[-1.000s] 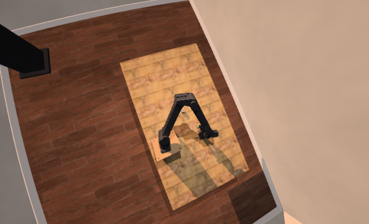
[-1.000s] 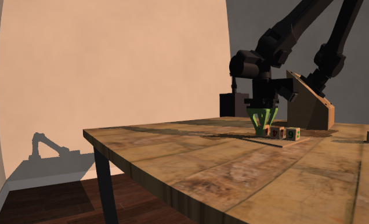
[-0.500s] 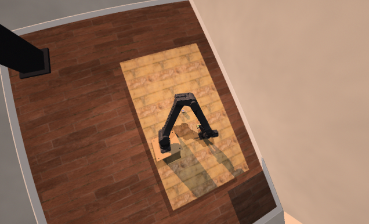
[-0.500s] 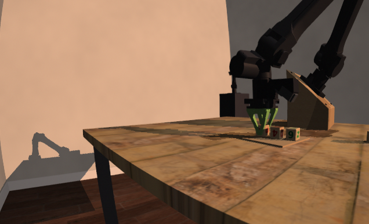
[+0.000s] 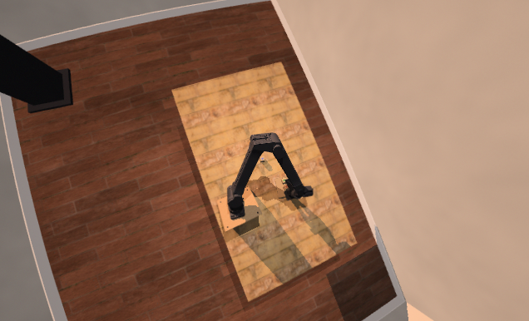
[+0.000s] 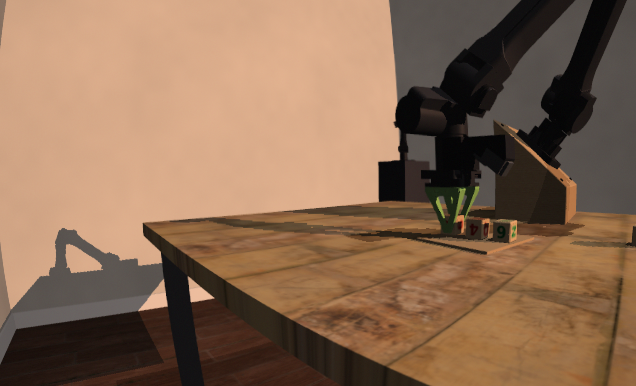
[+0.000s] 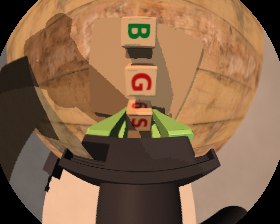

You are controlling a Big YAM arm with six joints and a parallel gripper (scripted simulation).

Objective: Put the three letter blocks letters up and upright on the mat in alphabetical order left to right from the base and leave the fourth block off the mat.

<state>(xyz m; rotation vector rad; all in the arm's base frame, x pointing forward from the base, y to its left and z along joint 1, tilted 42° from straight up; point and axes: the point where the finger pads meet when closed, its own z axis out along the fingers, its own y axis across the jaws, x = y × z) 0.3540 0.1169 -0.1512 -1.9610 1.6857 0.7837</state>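
Right now my hand is 5 cm to the right of the thin brown mat and 2 cm above it. Round my hand: block (10 cm to the left, 1 cm behind).
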